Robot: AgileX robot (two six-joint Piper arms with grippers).
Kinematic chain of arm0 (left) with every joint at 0, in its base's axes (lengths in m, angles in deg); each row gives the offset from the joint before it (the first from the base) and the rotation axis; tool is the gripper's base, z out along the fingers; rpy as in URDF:
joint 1: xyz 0 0 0.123 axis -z
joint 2: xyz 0 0 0 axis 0.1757 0.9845 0
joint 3: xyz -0.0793 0.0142 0.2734 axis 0.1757 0.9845 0
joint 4: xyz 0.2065 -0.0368 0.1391 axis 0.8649 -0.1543 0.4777
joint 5: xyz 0 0 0 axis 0.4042 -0.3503 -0.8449
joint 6: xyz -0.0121 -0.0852 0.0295 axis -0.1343 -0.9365 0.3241
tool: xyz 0 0 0 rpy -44.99 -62.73 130.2
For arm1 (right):
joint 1: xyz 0 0 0.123 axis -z
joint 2: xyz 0 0 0 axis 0.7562 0.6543 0
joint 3: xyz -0.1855 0.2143 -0.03 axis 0.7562 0.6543 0
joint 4: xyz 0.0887 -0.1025 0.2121 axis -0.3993 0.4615 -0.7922
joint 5: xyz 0 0 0 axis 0.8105 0.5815 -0.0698
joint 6: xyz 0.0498 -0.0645 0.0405 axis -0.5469 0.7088 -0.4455
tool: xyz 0 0 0 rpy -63.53 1.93 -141.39
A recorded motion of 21 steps. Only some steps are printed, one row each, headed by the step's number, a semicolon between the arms.
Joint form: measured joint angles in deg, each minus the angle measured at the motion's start. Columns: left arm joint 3, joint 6, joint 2, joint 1, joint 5, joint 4; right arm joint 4, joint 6, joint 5, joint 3, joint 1, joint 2.
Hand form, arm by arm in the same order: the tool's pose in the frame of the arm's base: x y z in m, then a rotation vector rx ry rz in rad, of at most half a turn. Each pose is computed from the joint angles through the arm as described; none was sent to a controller.
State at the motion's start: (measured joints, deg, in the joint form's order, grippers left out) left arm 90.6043 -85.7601 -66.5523 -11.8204 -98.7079 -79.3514; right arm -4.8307 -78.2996 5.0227 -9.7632 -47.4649 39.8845
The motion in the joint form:
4: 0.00 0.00 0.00 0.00 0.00 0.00; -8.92 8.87 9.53 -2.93 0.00 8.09
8: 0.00 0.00 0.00 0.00 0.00 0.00; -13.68 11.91 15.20 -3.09 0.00 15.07
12: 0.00 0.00 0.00 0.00 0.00 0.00; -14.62 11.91 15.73 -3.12 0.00 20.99
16: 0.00 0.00 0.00 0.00 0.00 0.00; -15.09 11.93 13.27 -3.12 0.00 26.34
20: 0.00 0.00 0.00 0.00 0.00 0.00; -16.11 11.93 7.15 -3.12 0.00 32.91
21: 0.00 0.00 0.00 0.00 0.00 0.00; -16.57 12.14 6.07 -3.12 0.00 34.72
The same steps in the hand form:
4: 0.0533 -0.0011 0.1762 -0.1243 1.8241 -0.0978; 0.1046 0.0043 0.3725 -0.1703 1.9683 -0.0348
8: 0.0533 -0.0011 0.1762 -0.1243 1.8241 -0.0978; 0.1292 0.0098 0.3522 -0.2175 2.1697 0.0618
12: 0.0533 -0.0011 0.1762 -0.1243 1.8241 -0.0978; 0.1516 0.0104 0.3375 -0.2119 2.2785 0.0992
16: 0.0533 -0.0011 0.1762 -0.1243 1.8241 -0.0978; 0.1737 0.0096 0.3252 -0.1957 2.3293 0.1121
20: 0.0533 -0.0011 0.1762 -0.1243 1.8241 -0.0978; 0.2030 0.0081 0.3105 -0.1561 2.3399 0.1188
21: 0.0533 -0.0011 0.1762 -0.1243 1.8241 -0.0978; 0.2101 0.0079 0.3052 -0.1494 2.3522 0.1244

